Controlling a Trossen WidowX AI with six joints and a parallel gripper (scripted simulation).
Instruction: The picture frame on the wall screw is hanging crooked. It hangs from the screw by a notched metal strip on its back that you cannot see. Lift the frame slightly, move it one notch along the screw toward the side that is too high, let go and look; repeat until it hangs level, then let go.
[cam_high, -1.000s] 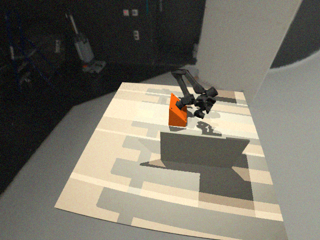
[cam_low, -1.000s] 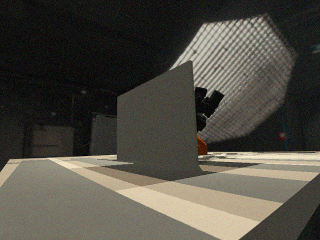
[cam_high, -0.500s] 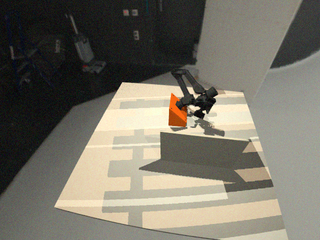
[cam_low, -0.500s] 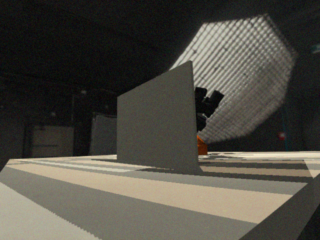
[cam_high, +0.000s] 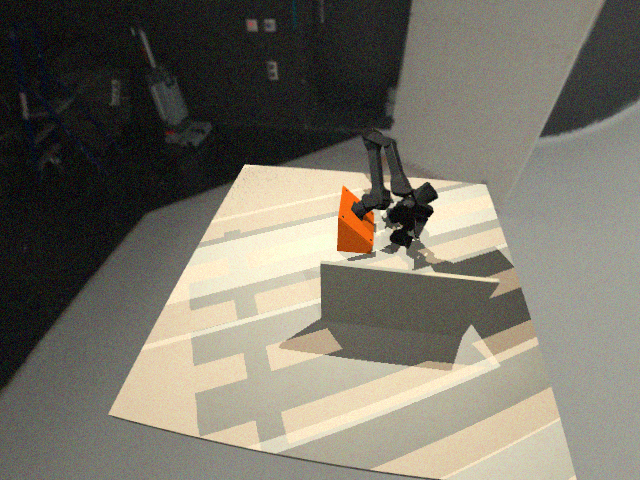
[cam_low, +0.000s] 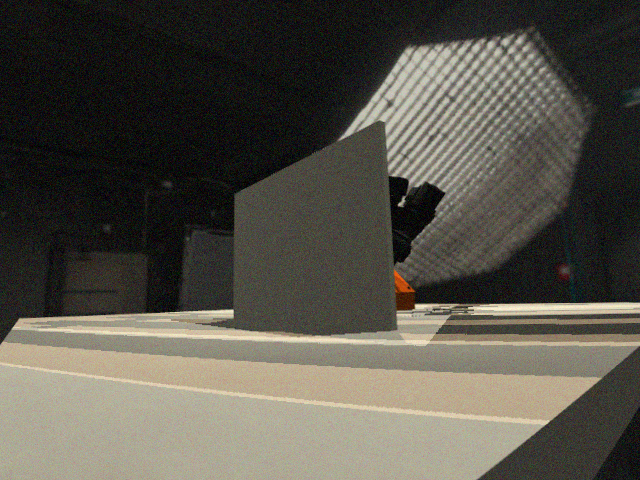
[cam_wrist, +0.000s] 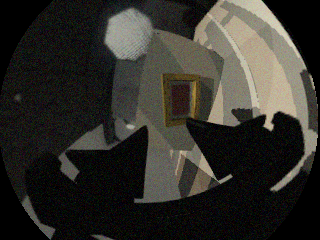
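Right now the picture frame is 160 mm ahead of my gripper tip, 70 mm below it and 10 mm to the right of it. Round my gripper tip: wall panel 170 mm ahead, 80 mm below, 10 mm to the right.
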